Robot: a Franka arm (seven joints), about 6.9 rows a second.
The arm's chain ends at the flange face. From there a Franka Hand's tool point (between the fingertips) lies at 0.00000 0.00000 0.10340 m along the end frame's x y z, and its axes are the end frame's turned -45 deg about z.
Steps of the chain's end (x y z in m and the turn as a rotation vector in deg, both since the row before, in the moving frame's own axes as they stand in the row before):
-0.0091 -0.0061 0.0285 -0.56 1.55 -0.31
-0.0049 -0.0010 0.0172 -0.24 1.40 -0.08
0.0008 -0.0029 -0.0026 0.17 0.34 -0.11
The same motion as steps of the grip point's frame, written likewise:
-0.0009 -0.0081 0.0285 -1.49 0.70 -0.31
-0.0013 -0.0021 0.0172 -1.16 0.82 -0.08
0.0033 -0.0013 -0.0026 -0.12 0.36 -0.11

